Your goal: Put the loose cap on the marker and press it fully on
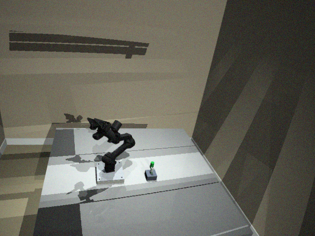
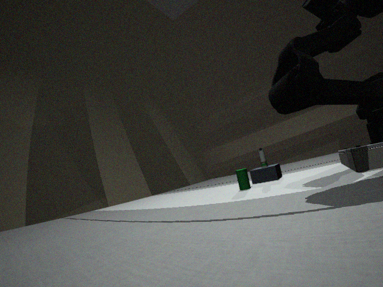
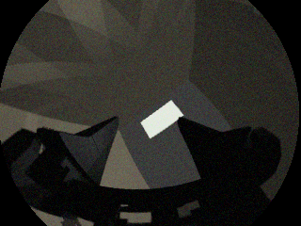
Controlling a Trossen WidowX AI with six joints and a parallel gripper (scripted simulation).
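Right now my gripper tip is 490 mm short of the green marker cap, 450 mm above it and 10 mm to the left of it.
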